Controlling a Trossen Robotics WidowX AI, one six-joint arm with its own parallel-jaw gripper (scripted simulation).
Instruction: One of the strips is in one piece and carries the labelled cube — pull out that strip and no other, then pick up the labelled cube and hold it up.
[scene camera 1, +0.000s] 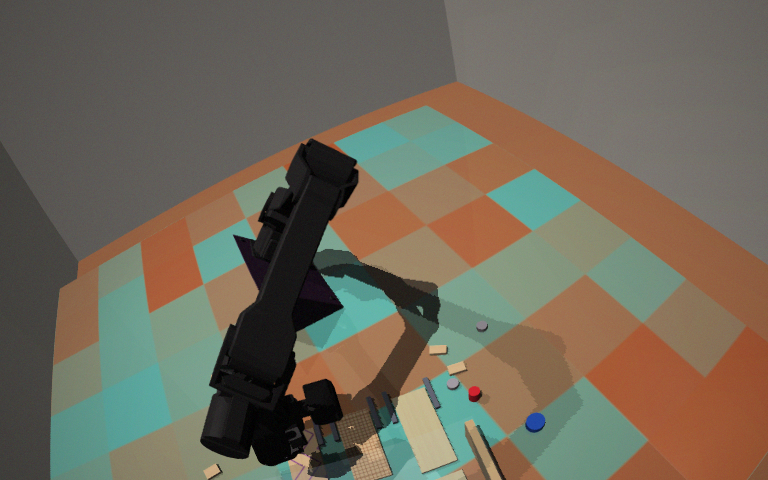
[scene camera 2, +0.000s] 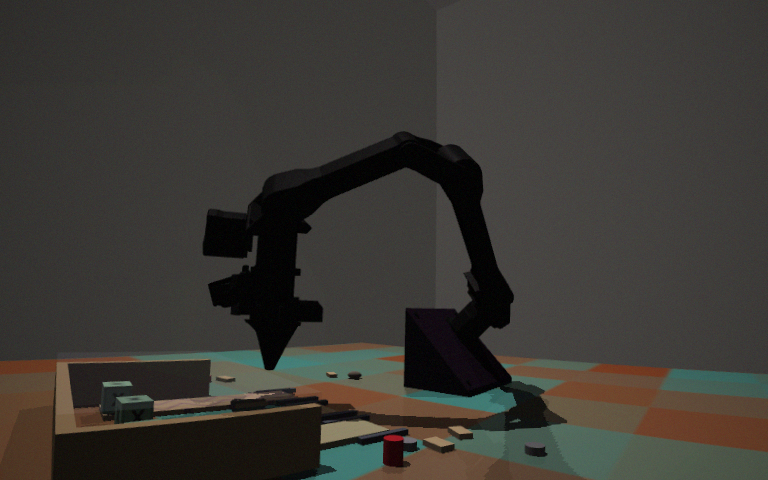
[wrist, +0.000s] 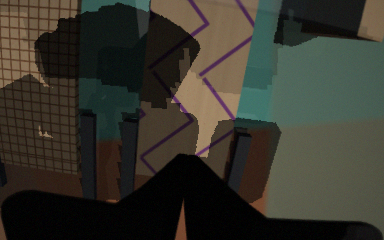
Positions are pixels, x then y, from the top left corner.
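My gripper is visible in scene camera 1 (293, 439), the wrist view and scene camera 2. On my gripper (wrist: 208, 200) and (scene camera 2: 261, 339) are the same spot.
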